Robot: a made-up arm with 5 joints.
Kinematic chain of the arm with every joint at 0, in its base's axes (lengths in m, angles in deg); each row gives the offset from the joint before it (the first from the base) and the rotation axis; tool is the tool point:
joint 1: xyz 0 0 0.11 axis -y
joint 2: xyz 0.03 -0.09 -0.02 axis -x
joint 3: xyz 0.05 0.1 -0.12 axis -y
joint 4: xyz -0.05 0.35 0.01 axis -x
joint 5: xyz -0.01 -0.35 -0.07 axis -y
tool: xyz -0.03 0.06 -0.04
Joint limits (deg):
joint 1: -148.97..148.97
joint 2: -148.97..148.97
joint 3: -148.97..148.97
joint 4: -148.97..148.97
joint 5: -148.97..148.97
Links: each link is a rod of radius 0.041 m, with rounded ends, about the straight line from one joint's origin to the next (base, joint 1, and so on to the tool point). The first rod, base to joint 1, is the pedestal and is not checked.
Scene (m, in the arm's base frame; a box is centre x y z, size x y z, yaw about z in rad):
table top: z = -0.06
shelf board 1: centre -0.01 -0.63 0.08 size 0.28 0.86 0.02 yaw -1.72
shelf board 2: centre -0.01 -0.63 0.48 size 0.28 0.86 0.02 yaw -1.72
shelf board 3: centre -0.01 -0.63 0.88 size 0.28 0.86 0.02 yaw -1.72
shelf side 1: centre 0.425 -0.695 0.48 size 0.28 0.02 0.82 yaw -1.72
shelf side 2: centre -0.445 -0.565 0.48 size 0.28 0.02 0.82 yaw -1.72
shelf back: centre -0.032 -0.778 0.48 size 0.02 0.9 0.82 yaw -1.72
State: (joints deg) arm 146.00 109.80 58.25 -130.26 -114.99
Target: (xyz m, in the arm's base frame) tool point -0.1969 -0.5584 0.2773
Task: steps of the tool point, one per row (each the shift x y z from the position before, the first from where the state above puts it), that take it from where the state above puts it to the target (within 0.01 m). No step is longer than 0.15 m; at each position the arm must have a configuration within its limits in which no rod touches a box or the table.
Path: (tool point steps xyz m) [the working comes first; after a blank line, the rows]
Joints at the target: 148.97 133.35 57.32 -62.59 -121.30
Straight joint move there: touches shelf board 2.

1: -0.0310 0.0488 0.0044
2: -0.0190 0.0714 -0.0027
3: -0.0050 0.0830 -0.0185
4: 0.0063 0.0822 -0.0393
5: -0.1020 -0.0213 -0.0646
6: -0.0762 -0.0079 -0.0829
7: -0.0483 0.0010 -0.0929
8: -0.0210 0.0057 -0.0957
9: -0.0285 -0.0407 0.0157
10: -0.0196 -0.0559 0.0044
11: -0.0038 -0.0661 -0.0062
12: 0.0169 -0.0699 -0.0139

